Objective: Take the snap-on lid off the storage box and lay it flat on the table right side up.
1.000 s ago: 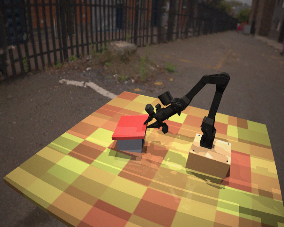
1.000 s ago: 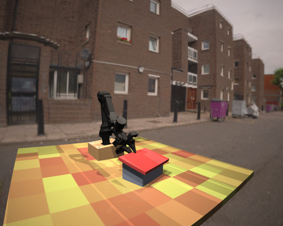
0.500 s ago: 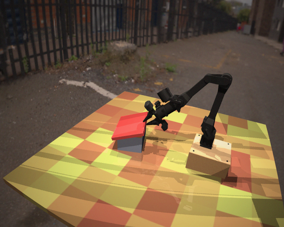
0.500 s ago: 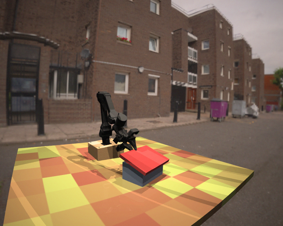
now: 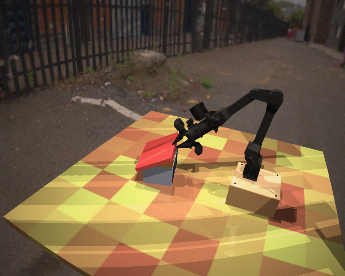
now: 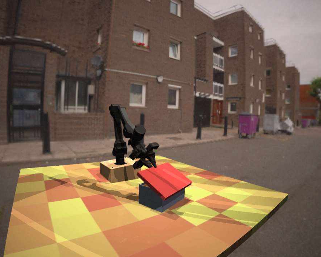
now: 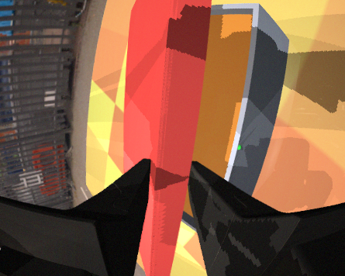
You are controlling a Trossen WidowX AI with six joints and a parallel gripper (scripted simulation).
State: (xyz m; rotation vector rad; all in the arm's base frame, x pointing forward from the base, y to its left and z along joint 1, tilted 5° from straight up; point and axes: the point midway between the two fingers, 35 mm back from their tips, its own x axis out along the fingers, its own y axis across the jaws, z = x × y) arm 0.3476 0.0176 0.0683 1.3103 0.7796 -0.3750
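Now: gripper tip 70 mm short of the red lid, 20 mm to the right of it and 30 mm above it. Round my gripper tip: grey-blue storage box: 60 mm ahead, 20 mm to the left, 110 mm below.
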